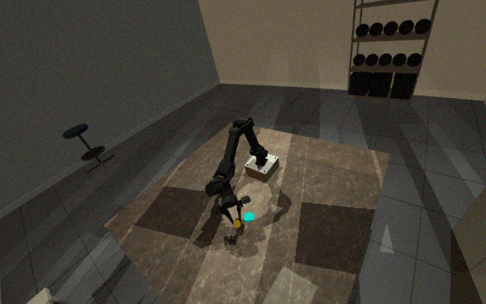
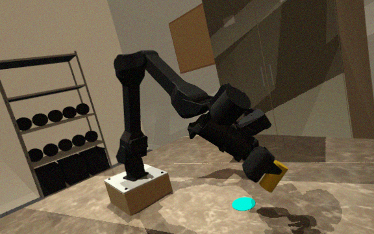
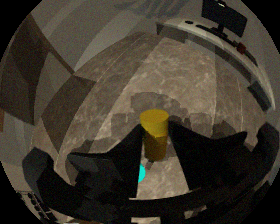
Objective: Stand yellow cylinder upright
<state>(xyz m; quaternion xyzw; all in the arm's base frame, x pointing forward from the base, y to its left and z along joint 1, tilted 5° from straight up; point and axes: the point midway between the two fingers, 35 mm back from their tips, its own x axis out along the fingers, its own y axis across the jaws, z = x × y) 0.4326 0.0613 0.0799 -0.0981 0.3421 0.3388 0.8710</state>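
My gripper tip is now 100 mm past the cyan circle, 100 mm above it and 10 mm to the left of it. Round my gripper tip: yellow tall cylinder: 10 mm to the right, 10 mm below, 10 mm behind.
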